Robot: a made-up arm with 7 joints. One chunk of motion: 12 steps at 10 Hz.
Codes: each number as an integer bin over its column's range. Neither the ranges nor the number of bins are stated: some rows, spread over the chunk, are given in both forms.
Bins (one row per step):
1: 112 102 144 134 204 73 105
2: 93 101 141 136 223 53 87
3: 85 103 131 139 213 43 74
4: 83 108 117 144 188 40 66
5: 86 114 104 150 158 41 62
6: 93 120 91 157 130 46 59
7: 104 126 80 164 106 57 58
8: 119 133 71 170 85 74 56
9: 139 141 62 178 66 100 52
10: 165 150 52 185 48 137 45
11: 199 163 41 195 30 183 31
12: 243 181 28 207 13 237 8
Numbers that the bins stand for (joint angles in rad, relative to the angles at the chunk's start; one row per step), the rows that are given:
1: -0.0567 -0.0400 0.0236 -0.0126 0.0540 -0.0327 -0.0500
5: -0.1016 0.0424 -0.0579 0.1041 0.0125 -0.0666 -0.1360
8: -0.0447 0.1727 -0.1252 0.2500 -0.0533 -0.0316 -0.1480
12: 0.1693 0.5022 -0.2129 0.5199 -0.1183 0.1409 -0.2440
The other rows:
2: -0.0895 -0.0469 0.0175 0.0020 0.0711 -0.0539 -0.0860
3: -0.1033 -0.0331 -0.0029 0.0239 0.0621 -0.0645 -0.1120
4: -0.1068 0.0012 -0.0314 0.0604 0.0396 -0.0676 -0.1280
6: -0.0895 0.0835 -0.0844 0.1552 -0.0127 -0.0613 -0.1420
7: -0.0705 0.1247 -0.1069 0.2062 -0.0344 -0.0496 -0.1440
9: -0.0102 0.2276 -0.1436 0.3084 -0.0705 -0.0041 -0.1560
10: 0.0347 0.2894 -0.1640 0.3594 -0.0867 0.0351 -0.1700
11: 0.0934 0.3786 -0.1864 0.4324 -0.1029 0.0838 -0.1980

